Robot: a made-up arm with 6 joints.
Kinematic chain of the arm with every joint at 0, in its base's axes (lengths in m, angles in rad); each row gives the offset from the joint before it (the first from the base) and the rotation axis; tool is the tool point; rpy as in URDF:
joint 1: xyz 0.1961 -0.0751 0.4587 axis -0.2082 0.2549 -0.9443
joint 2: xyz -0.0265 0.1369 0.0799 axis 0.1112 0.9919 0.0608
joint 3: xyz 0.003 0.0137 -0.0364 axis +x
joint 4: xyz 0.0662 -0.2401 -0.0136 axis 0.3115 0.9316 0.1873
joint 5: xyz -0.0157 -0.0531 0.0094 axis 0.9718 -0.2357 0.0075
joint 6: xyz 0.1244 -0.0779 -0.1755 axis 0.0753 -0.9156 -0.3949
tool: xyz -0.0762 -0.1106 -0.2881 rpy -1.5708 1.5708 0
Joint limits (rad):
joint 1: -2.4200..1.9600
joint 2: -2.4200..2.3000
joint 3: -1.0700..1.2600
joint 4: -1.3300..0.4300
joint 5: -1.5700..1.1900
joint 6: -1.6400..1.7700
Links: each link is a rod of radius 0.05 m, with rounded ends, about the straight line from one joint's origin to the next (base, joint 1, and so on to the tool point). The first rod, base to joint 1, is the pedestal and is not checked.
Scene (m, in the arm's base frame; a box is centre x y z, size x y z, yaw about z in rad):
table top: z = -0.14
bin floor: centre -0.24 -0.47 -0.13 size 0.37 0.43 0.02 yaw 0
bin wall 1: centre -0.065 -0.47 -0.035 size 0.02 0.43 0.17 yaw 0
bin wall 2: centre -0.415 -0.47 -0.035 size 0.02 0.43 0.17 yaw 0
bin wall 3: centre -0.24 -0.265 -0.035 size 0.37 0.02 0.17 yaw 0
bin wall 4: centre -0.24 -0.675 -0.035 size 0.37 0.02 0.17 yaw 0
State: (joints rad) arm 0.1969 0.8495 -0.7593 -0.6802 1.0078 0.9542
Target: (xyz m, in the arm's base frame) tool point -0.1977 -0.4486 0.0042
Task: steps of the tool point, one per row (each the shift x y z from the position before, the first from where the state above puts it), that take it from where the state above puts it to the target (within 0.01 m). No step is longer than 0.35 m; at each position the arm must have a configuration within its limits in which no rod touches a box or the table.
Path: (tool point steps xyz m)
1: 0.1424 -0.0778 0.1688
2: 0.0756 -0.0485 0.2433
3: -0.0362 -0.0321 0.2721
4: -0.1616 -0.0366 0.2343
5: -0.2594 -0.0581 0.1280
6: -0.2928 -0.0804 -0.0248
7: -0.2461 -0.0821 -0.1836
8: -0.1297 -0.0471 -0.3011
9: 0.0198 0.0253 -0.3401
10: 0.1552 0.1176 -0.2854

